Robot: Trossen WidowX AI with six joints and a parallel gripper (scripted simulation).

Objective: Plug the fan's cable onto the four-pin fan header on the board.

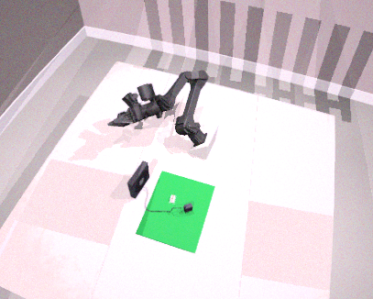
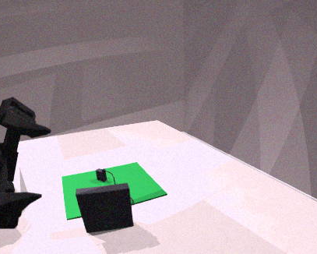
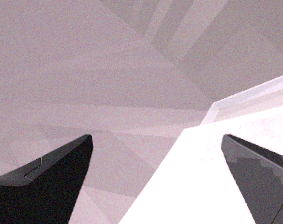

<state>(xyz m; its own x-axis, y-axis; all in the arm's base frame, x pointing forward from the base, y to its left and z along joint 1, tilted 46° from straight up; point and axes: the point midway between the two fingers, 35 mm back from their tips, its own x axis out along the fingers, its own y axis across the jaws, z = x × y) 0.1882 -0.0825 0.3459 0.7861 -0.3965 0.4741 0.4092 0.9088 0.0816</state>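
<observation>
Now: the dark fan plug 140 mm ahead of my gripper tip, 360 mm to the left of it and 240 mm below it. Also, from my gripper tip: dark fan: 90 mm ahead, 140 mm to the left, 210 mm below; then green board: 150 mm ahead, 320 mm to the left, 280 mm below.
</observation>
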